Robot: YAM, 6 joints.
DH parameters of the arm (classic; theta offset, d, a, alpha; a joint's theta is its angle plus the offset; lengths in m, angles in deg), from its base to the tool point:
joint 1: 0 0.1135 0.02 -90
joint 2: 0 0 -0.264 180
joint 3: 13.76 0 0.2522 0
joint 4: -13.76 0 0.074 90
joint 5: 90 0 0 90
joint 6: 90 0.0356 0 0
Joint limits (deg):
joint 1: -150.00..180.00
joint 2: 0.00..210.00
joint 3: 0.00..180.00
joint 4: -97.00..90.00
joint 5: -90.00..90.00
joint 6: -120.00..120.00
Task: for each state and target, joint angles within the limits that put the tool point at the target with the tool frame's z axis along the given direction. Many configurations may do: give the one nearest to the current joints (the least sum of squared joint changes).
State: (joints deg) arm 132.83 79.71 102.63 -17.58 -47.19 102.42
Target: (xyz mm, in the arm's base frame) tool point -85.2 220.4 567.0 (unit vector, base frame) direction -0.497 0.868 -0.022
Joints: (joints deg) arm 109.61 78.97 116.51 -38.82 -10.18 102.42
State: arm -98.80 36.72 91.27 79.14 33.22 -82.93
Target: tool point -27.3 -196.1 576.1 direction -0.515 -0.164 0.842
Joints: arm -92.70 73.72 85.06 66.06 30.43 -82.93
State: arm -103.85 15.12 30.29 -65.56 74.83 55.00
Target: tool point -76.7 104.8 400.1 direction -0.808 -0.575 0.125
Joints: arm -69.07 0.11 66.36 -39.53 73.85 55.00
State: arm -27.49 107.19 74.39 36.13 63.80 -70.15
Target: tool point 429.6 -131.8 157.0 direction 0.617 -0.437 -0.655
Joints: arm -15.92 118.31 77.29 -1.54 14.53 -70.15
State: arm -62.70 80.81 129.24 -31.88 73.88 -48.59
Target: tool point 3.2 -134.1 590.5 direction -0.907 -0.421 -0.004
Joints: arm -73.41 72.59 123.15 -52.14 81.69 -48.59
